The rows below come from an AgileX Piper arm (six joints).
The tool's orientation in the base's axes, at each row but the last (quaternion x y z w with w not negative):
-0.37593, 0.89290, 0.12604, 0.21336
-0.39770, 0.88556, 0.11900, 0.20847
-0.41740, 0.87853, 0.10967, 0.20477
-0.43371, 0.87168, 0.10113, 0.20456
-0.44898, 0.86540, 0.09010, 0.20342
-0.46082, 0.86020, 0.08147, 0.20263
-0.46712, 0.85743, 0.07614, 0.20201
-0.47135, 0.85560, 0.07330, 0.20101
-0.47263, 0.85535, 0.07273, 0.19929
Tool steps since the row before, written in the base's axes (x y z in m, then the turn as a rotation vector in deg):
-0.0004, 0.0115, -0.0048, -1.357, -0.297, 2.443
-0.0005, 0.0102, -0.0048, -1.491, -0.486, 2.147
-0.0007, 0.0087, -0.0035, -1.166, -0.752, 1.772
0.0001, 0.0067, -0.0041, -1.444, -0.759, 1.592
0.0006, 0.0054, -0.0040, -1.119, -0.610, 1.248
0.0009, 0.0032, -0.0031, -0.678, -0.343, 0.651
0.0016, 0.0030, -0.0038, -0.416, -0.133, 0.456
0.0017, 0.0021, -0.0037, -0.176, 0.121, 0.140
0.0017, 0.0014, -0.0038, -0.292, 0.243, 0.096
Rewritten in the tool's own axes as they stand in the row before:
-0.0046, 0.0079, 0.0085, -0.129, 0.938, -2.646
-0.0042, 0.0068, 0.0080, 0.212, 0.902, -2.492
-0.0040, 0.0059, 0.0061, 0.380, 0.474, -2.167
-0.0030, 0.0040, 0.0061, 0.615, 0.692, -2.083
-0.0026, 0.0028, 0.0056, 0.487, 0.523, -1.634
-0.0016, 0.0012, 0.0041, 0.319, 0.337, -0.886
-0.0015, 0.0005, 0.0048, 0.113, 0.246, -0.570
-0.0009, 0.0000, 0.0045, -0.068, 0.204, -0.137
-0.0003, -0.0004, 0.0044, -0.090, 0.370, -0.091

